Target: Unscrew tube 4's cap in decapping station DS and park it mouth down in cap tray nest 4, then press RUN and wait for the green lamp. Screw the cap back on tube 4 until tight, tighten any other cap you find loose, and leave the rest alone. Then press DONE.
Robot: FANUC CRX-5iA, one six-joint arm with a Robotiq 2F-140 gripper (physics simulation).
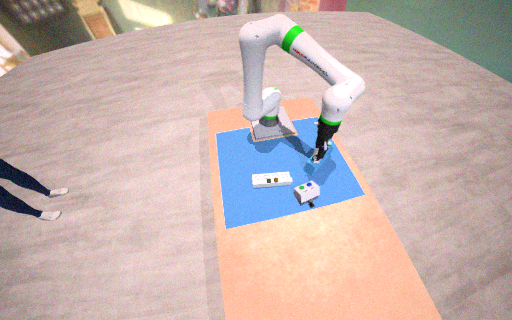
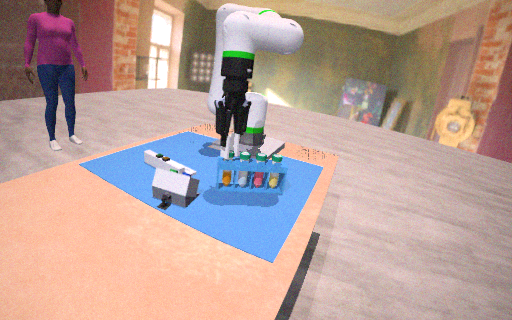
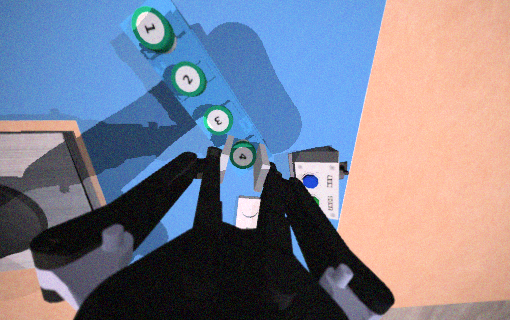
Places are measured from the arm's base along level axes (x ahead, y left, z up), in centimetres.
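Where they show: gripper, fingertip midpoint: [image 1: 315,159] [image 2: 229,156] [image 3: 244,150]; arm's base, link origin: [image 1: 268,119] [image 2: 249,140].
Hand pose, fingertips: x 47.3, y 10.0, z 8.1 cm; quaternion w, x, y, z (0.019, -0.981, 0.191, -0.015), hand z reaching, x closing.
Each offset is from my fingertips to the centre of the thing. "pt": to the spot under its first point. Level surfaces: height alone.
A blue decapping rack @(dx -3.7, dy +6.6, dz -5.8 cm) [image 1: 314,167] [image 2: 249,169] [image 3: 201,101] holds a row of tubes with green caps numbered 1 @(dx -7.3, dy +13.5, dz +0.5 cm) [image 3: 152,29], 2 [image 3: 188,79], 3 [image 3: 217,120] and 4 @(dx -0.2, dy -0.4, dz +0.8 cm) [image 3: 242,155]. My gripper [image 1: 318,157] [image 2: 230,151] [image 3: 244,150] points straight down at the rack's near end. It is shut on cap 4, which sits on top of tube 4 @(pt dx +1.1, dy +0.5, dz -6.7 cm) [image 2: 227,177], the one with orange contents. The white cap tray @(dx -1.3, dy -25.2, dz -8.3 cm) [image 1: 271,179] [image 2: 168,161] [image 3: 247,211] lies to the left. The button box @(dx +13.3, dy -10.6, dz -6.7 cm) [image 1: 306,192] [image 2: 175,185] [image 3: 317,182] has a blue RUN button @(dx +10.9, dy -8.5, dz -4.5 cm) [image 3: 310,180] and a green button @(dx +11.3, dy -13.0, dz -4.5 cm) [image 3: 316,200].
Everything stands on a blue mat @(dz -10.9 cm) [image 1: 249,206] [image 2: 249,220] on an orange table top. The robot base [image 1: 271,127] is behind the rack. A person [image 2: 60,68] stands far off to the left.
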